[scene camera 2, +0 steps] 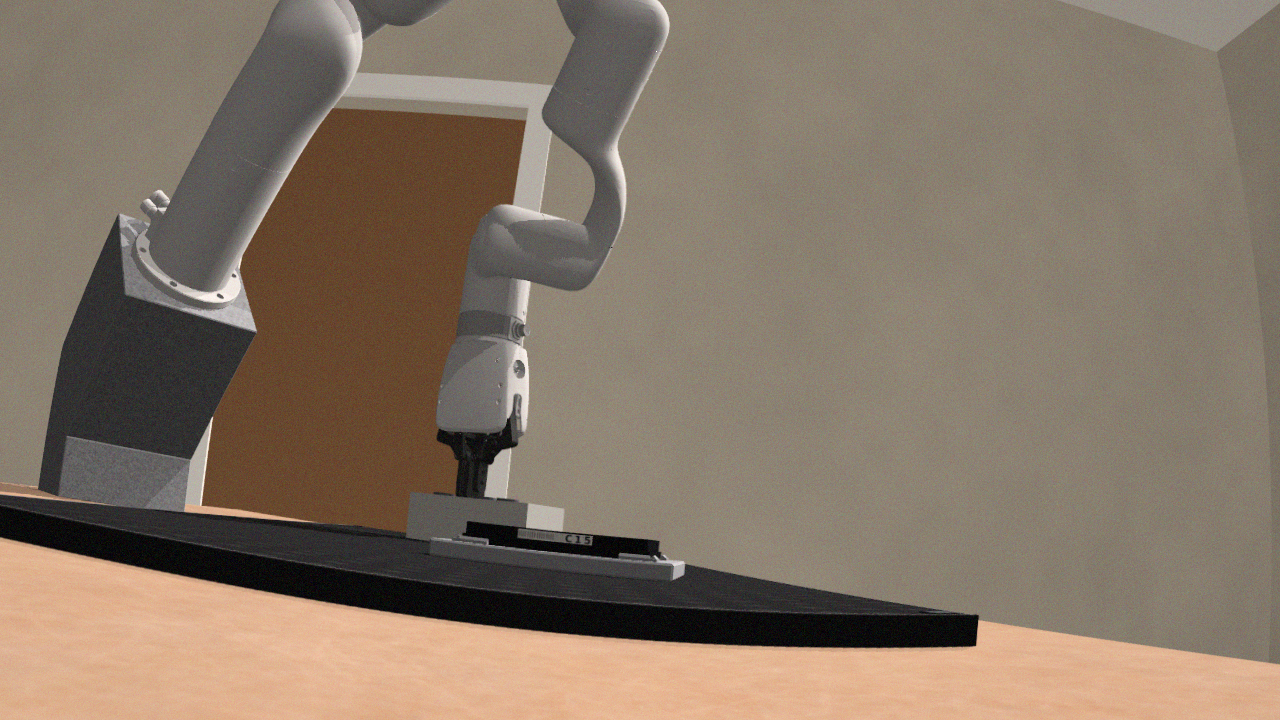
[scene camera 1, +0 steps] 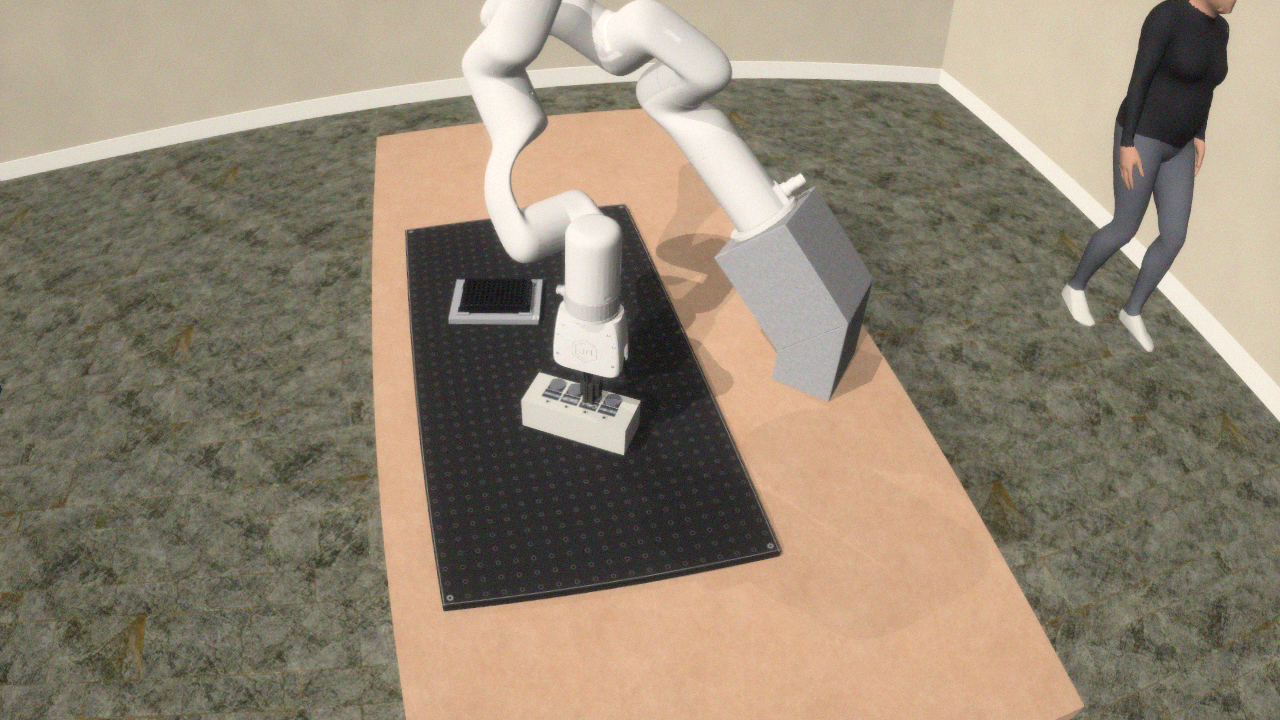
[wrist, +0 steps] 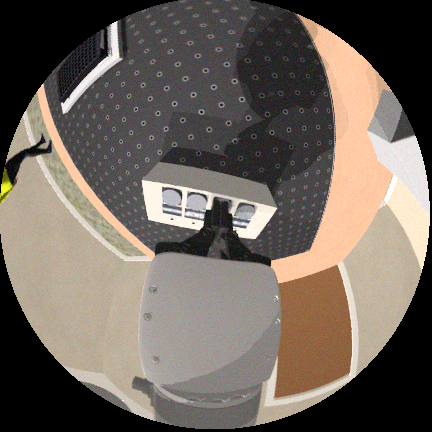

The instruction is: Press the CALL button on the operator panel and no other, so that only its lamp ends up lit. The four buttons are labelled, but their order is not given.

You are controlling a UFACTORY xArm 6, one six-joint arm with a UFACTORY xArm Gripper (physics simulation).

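Places are measured from the arm's base along level axes (x ahead, y left, z up), in millimetres.
Pixels of known places: gripper, fingertip midpoint: [scene camera 2: 469,498] [scene camera 1: 591,397] [wrist: 217,208]; arm's base at its link origin: [scene camera 2: 185,270] [scene camera 1: 765,220].
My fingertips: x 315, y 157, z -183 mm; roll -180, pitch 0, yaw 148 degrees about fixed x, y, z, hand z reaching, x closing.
Note:
Ahead of a thing's pixels: the offset from my fingertips to its top centre. Level surfaces: height alone.
The white operator panel @[dy +4, dx +17, dz +3 mm] [scene camera 1: 572,428] [scene camera 2: 456,514] [wrist: 154,202] lies on the black perforated board. It has a row of grey round buttons with label strips; the label words are too small or covered to read. My gripper [scene camera 1: 590,399] [scene camera 2: 470,494] [wrist: 217,208] is shut and empty and points straight down. Its fingertips are on or just above the third button, counted from the left in the wrist view, and mostly hide it and its label. The first button @[dy -36, dx +44, dz +3 mm] [scene camera 1: 554,385] [wrist: 172,196], second button @[dy -19, dx +19, dz +3 mm] [wrist: 196,201] and fourth button @[dy +14, dx -31, dz +3 mm] [scene camera 1: 612,400] [wrist: 245,210] are uncovered. The visible lamps look dark.
A black tray @[dy -325, dx +106, dz -27 mm] [scene camera 1: 496,295] on a light grey holder @[dy -325, dx +106, dz -37 mm] [scene camera 1: 494,318] [scene camera 2: 572,563] lies farther back on the black board @[dz -53 mm] [scene camera 1: 572,519]. The arm's grey pedestal [scene camera 1: 805,313] [scene camera 2: 147,376] stands beside the board on the tan table @[dz -66 mm] [scene camera 1: 850,555]. A person [scene camera 1: 1172,98] is on the floor at the right.

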